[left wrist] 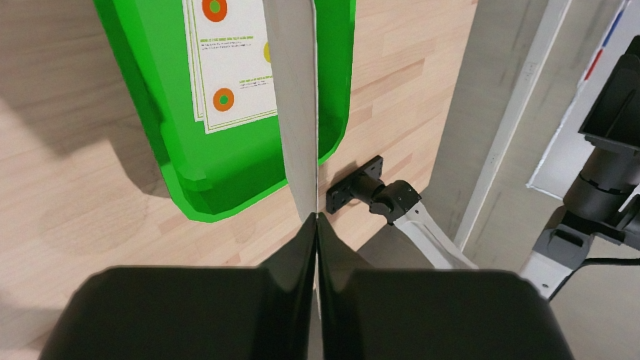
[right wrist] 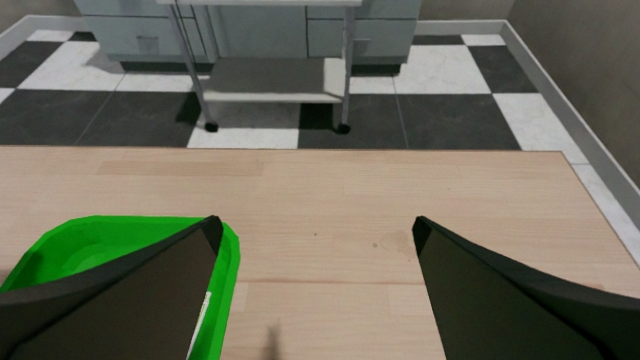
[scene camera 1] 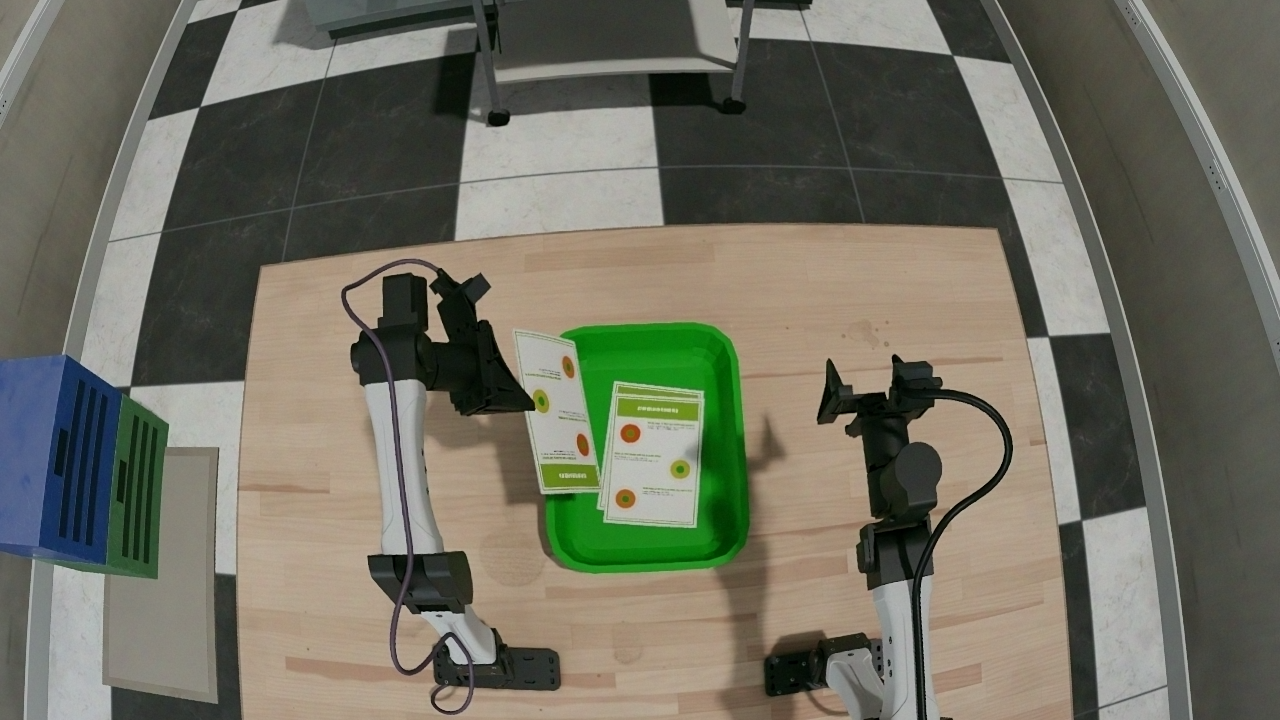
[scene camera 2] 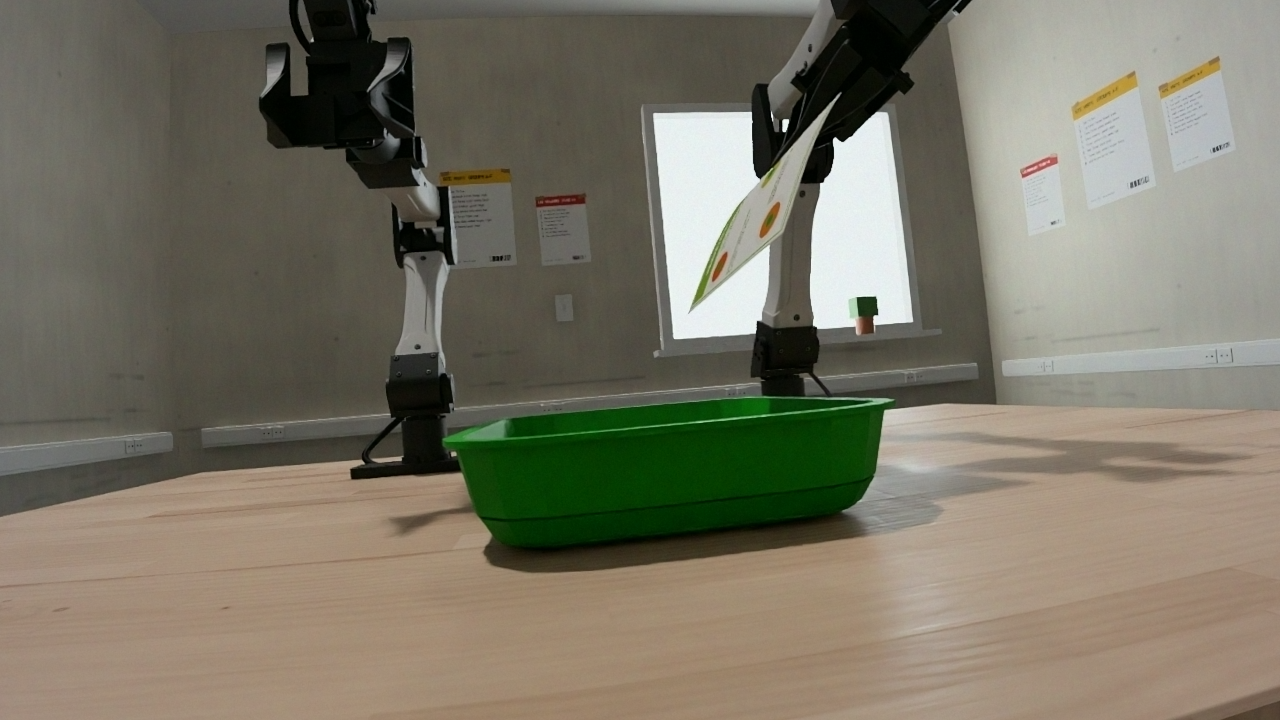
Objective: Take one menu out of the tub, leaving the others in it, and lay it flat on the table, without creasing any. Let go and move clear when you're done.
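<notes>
My left gripper (scene camera 1: 531,407) (left wrist: 317,217) is shut on the long edge of one white-and-green menu (scene camera 1: 559,420) (scene camera 2: 760,219) (left wrist: 295,80), held tilted in the air, well above the tub's rim in scene camera 2. The green tub (scene camera 1: 735,429) (scene camera 2: 671,474) (left wrist: 145,125) (right wrist: 231,255) stands on the table. Other overlapping menus (scene camera 1: 657,465) (left wrist: 235,65) lie inside it; how many is hard to tell. The held menu looks slightly curved in scene camera 2. My right gripper (scene camera 1: 863,394) (scene camera 2: 338,98) (right wrist: 317,220) is open and empty, raised to the right of the tub in scene camera 1.
The wooden table (scene camera 1: 626,277) (scene camera 2: 626,644) (right wrist: 325,190) carries both arm bases (scene camera 1: 528,668) (scene camera 1: 792,671). Blue and green crates (scene camera 1: 53,456) (scene camera 1: 134,492) stand at the left of scene camera 1, beyond the table edge. A cart (scene camera 1: 617,67) (right wrist: 275,95) stands beyond the far table edge.
</notes>
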